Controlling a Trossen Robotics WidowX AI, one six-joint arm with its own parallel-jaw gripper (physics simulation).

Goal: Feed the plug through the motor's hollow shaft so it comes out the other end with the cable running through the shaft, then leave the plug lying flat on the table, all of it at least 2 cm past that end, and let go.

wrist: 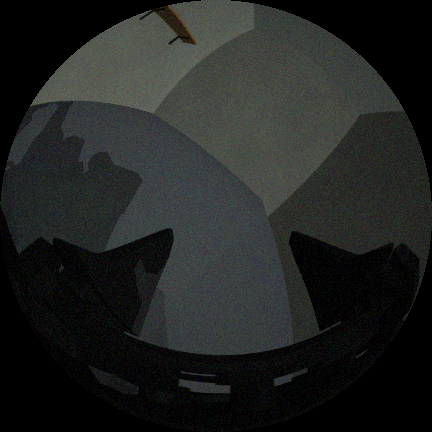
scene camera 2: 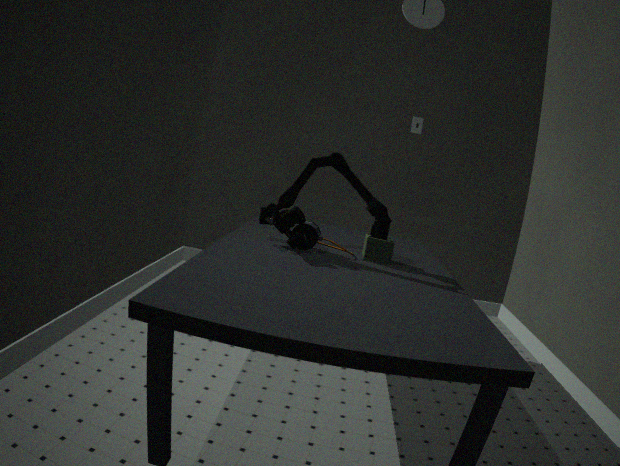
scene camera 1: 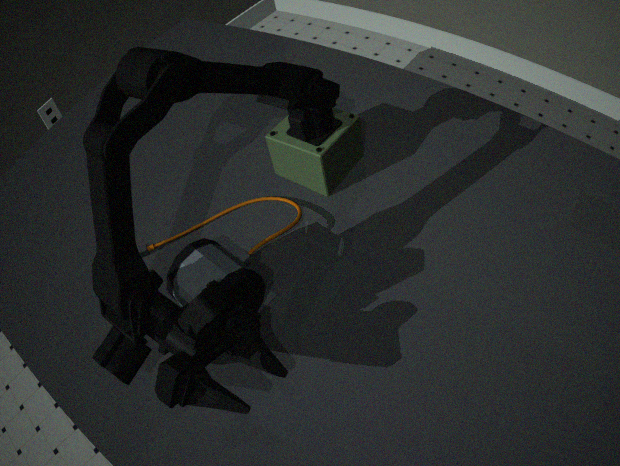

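The motor is a round drum with a pale grey side and dark rims, partly hidden by my arm in scene camera 1. The orange cable bends in a loop on the base side of the motor. One cable end, with a small orange collar, lies beside my arm; the other passes out of sight at the motor. I cannot make out the plug or whether the cable runs through the shaft. My gripper is open and empty, with its fingers beyond the motor on the side away from the base.
The green base block carries my arm and stands behind the cable loop. My arm arches over the left side in scene camera 1. The dark table bears broad shadows. Its edge shows beyond the fingers in the wrist view.
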